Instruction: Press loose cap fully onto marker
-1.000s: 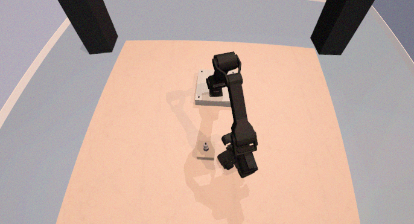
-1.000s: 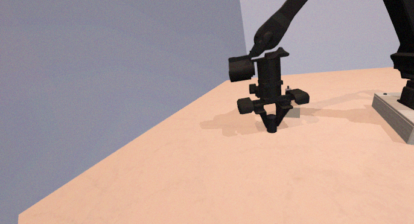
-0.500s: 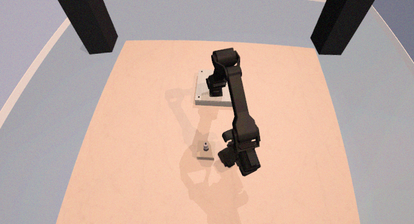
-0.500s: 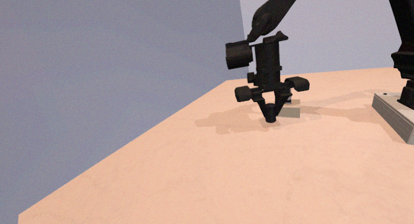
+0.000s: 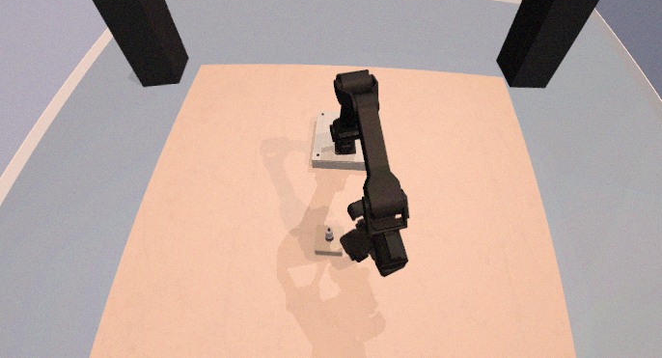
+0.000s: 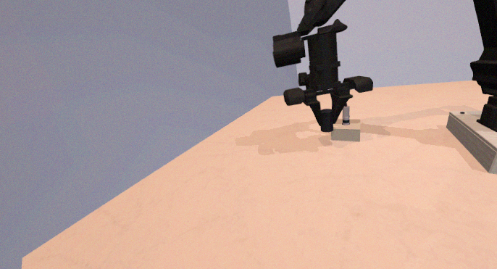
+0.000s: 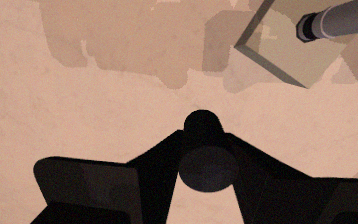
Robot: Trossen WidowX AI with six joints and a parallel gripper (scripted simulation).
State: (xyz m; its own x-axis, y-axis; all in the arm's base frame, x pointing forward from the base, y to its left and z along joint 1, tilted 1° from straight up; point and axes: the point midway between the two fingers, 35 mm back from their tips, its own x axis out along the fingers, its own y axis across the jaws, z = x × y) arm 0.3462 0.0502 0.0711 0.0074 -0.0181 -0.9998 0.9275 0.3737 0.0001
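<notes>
Right now my gripper tip is 11 cm to the left of the beige holder block, 7 cm above it and 5 cm past it. Round my gripper tip: dark cap (1 cm above).
</notes>
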